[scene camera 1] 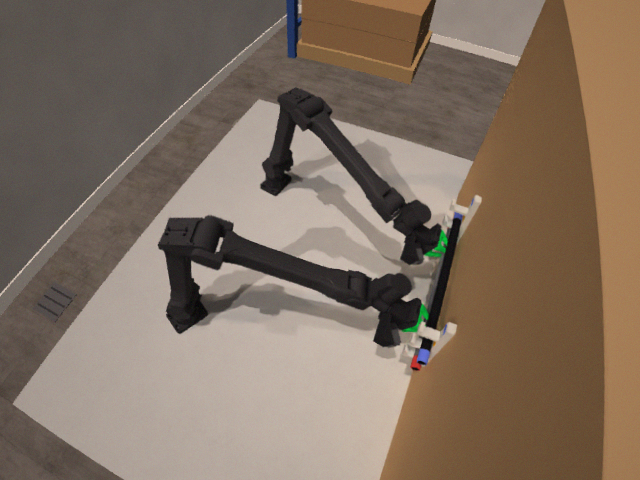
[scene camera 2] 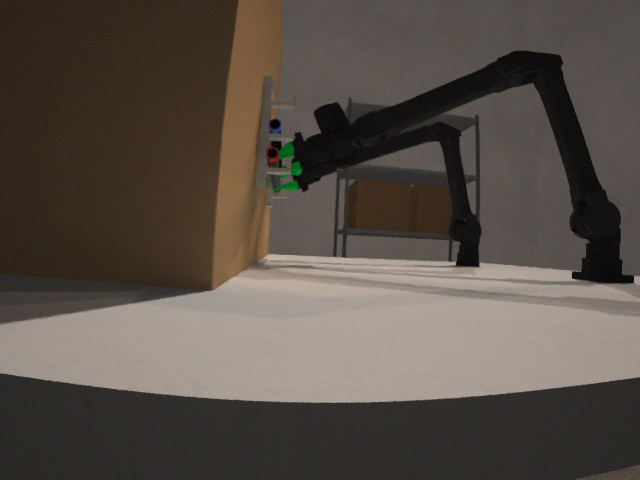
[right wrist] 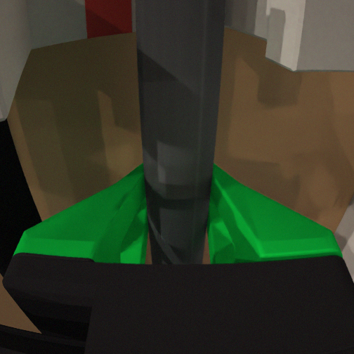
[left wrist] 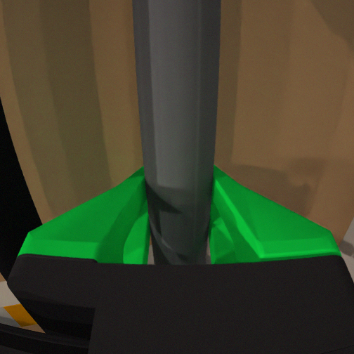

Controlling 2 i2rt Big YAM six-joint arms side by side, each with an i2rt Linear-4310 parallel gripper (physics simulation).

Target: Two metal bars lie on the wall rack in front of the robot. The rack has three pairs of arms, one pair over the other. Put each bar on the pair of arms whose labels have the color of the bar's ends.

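Frame: origin at the left arm's base, x ahead, y left, z up, level; millimetres.
Seen in the pictures: right gripper, between the fingertips: [scene camera 2: 271,185]; left arm's base, origin of its link: [scene camera 1: 276,183] [scene camera 2: 601,280]; right arm's base, origin of its link: [scene camera 1: 187,315] [scene camera 2: 467,265].
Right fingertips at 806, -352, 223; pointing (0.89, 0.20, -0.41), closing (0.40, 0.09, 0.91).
Offsets run from my right fingertips to a thing's top centre, as dx, dy, dz. "spot": to the spot under its first point.
The grey bar with red ends [scene camera 1: 415,363] [scene camera 2: 272,148] [left wrist: 177,75] [right wrist: 180,100] lies along the wall rack {-81, +324, +194} [scene camera 2: 265,103]. In scene camera 2 its near end is between the middle and lowest arms, a little above the lowest arm. My left gripper [scene camera 1: 443,243] [scene camera 2: 282,161] [left wrist: 178,176] and my right gripper [scene camera 1: 421,317] [scene camera 2: 276,180] [right wrist: 177,174] are shut on it. The black bar with blue ends {-38, +116, +85} [scene camera 1: 439,289] [scene camera 2: 276,131] is higher, at the middle arms. Whether it touches them is unclear. A red label [right wrist: 109,17] shows behind the grey bar.
The rack's top arms [scene camera 2: 283,105] stand out above the black bar. A blue label {spot: -66, +340, +171} [scene camera 2: 272,85] is at the top and an orange label [scene camera 2: 272,114] is below it. The brown wall [scene camera 1: 537,268] [scene camera 2: 248,206] is close behind both bars.
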